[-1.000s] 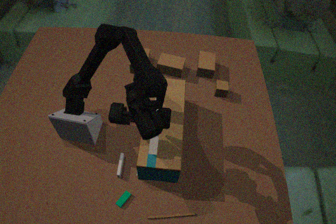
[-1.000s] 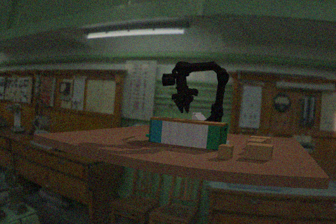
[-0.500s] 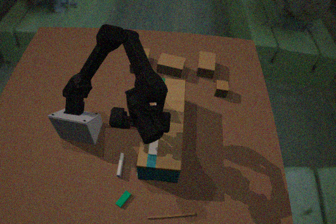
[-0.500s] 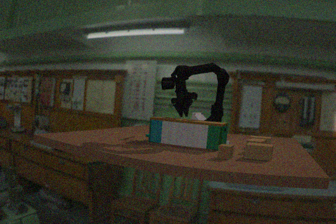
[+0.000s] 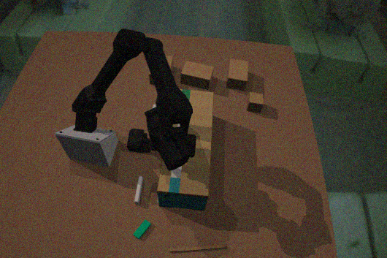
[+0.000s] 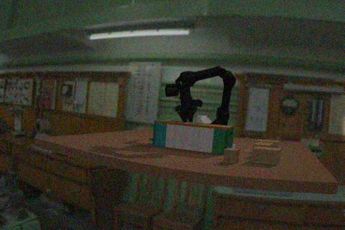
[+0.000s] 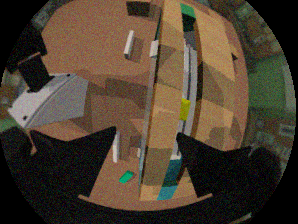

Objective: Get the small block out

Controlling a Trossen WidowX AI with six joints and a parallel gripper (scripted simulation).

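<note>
The yellow block lies 50 mm ahead of my gripper tip, 40 mm to the left of it and 30 mm below it. Also, from my gripper tip: thin stick (260 mm to the right, 120 mm ahead, 110 mm below); green tile (220 mm to the right, 110 mm below, 50 mm behind); long box (60 mm to the left, 50 mm below, 30 mm ahead).
</note>
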